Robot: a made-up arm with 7 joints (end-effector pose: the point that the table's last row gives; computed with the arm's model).
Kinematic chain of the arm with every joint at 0, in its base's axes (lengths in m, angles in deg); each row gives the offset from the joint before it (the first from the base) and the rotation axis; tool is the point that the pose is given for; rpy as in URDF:
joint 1: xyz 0 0 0.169 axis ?
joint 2: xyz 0 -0.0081 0.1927 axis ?
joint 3: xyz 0 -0.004 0.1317 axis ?
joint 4: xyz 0 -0.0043 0.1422 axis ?
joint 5: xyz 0 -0.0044 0.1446 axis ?
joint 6: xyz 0 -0.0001 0.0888 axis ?
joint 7: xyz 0 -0.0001 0.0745 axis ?
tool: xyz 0 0 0 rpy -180 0 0
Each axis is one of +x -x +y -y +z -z.
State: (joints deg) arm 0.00 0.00 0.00 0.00 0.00 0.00 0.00
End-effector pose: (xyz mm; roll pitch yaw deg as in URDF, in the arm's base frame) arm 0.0 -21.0 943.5 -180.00 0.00 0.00
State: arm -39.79 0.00 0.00 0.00 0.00 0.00 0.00
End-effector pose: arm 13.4 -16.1 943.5 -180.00 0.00 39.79
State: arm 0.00 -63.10 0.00 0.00 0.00 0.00 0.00
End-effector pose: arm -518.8 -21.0 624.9 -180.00 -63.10 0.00
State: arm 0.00 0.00 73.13 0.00 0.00 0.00 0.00
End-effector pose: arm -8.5 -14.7 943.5 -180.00 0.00 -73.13
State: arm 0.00 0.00 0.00 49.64 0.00 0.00 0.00
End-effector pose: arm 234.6 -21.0 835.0 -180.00 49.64 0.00
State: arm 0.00 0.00 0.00 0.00 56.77 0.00 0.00
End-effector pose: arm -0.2 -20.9 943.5 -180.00 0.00 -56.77
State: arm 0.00 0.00 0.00 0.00 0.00 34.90 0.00
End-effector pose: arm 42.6 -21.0 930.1 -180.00 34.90 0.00
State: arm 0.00 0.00 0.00 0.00 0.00 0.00 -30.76
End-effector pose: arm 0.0 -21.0 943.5 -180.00 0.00 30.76
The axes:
joint 1: -z
joint 2: +y
joint 3: -z
joint 4: +y
joint 5: -z
joint 6: +y
joint 7: -z

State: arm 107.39 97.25 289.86 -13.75 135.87 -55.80 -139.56
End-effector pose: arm -185.8 -520.7 331.7 -109.20 23.63 14.62
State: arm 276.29 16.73 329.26 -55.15 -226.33 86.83 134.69
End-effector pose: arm 174.0 -67.9 759.8 57.87 -16.80 -96.84
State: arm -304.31 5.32 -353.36 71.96 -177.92 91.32 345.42
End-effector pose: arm 97.8 -215.4 758.2 -173.77 12.93 132.85
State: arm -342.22 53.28 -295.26 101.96 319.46 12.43 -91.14
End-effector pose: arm 138.9 -338.6 377.6 -49.71 11.65 -6.56
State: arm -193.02 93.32 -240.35 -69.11 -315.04 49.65 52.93
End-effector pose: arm -344.5 -314.1 257.4 -123.30 -66.27 -6.11
